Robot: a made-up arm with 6 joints.
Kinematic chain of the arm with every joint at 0, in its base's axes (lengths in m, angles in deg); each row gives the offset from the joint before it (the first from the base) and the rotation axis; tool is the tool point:
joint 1: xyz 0 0 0.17 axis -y
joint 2: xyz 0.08 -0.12 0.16 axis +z
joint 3: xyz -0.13 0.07 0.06 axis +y
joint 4: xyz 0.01 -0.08 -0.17 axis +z
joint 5: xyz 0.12 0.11 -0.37 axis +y
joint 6: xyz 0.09 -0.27 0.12 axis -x
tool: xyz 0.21 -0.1 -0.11
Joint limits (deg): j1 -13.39..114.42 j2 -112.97..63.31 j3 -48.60..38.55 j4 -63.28..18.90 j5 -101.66..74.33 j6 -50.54..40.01
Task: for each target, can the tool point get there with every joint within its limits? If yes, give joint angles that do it. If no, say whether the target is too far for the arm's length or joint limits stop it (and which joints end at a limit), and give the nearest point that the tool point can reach.
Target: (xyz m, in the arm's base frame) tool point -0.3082 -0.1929 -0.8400
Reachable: no: joint limits stop it (at a limit: joint 3, joint 4, joint 5, joint 6) | nearest point -0.2410 -0.1782 -0.6198 | short by 0.231 m
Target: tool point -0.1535 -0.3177 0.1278
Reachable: yes | joints 0.69 -36.16 2.82 -37.60 -74.75 -30.22
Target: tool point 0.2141 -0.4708 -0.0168
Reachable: yes | joints 3.67 11.68 18.95 -10.24 -27.45 28.12
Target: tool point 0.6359 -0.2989 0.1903
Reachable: yes | joints 31.50 8.52 -20.95 -11.63 27.47 -40.30
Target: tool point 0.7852 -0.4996 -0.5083
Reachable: no: joint limits stop it (at a limit: joint 1, joint 3, joint 4, joint 5, joint 6) | nearest point 0.5893 -0.4127 -0.3403 | short by 0.272 m
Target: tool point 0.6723 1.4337 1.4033
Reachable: no: too far | nearest point 0.2817 0.4422 0.6868 | short by 1.284 m
